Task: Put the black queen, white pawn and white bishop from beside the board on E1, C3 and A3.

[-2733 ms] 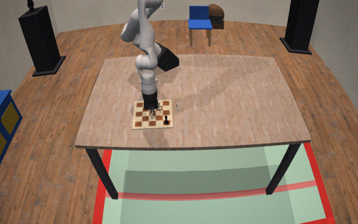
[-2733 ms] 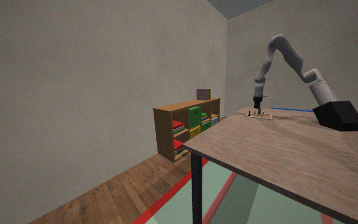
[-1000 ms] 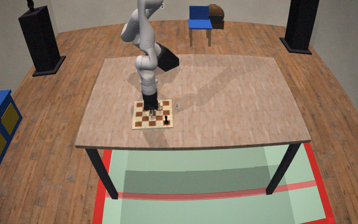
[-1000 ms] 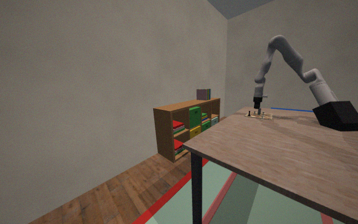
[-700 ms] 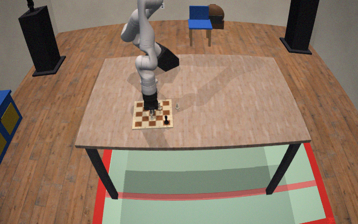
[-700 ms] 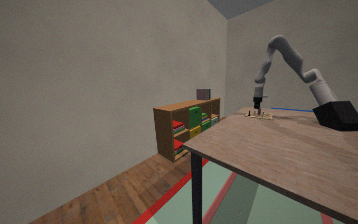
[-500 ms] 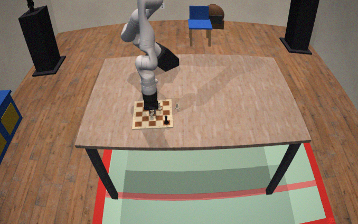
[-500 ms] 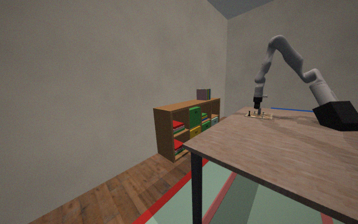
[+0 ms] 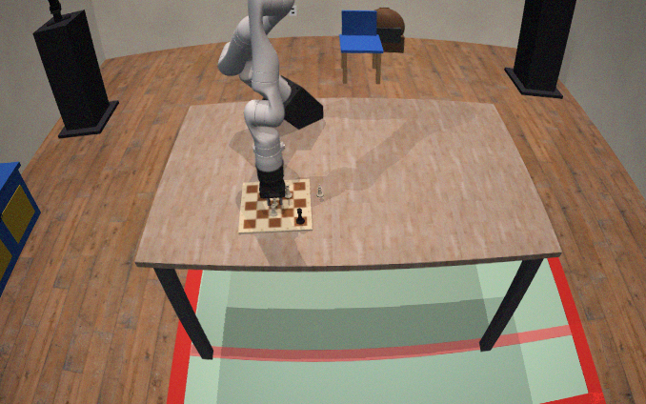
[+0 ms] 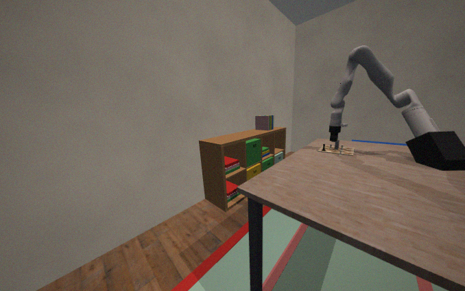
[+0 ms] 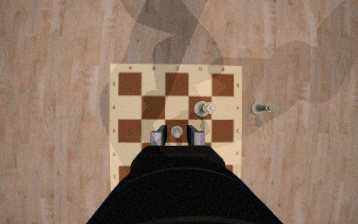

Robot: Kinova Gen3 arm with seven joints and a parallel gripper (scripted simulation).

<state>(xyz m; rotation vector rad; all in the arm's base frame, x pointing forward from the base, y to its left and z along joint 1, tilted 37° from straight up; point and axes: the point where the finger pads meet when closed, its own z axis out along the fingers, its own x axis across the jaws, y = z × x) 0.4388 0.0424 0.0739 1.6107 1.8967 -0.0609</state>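
Now: the white pawn 1 cm below my hand. From my hand the other things lie so: black queen: 7 cm ahead, 8 cm to the left; then chessboard: 3 cm below.
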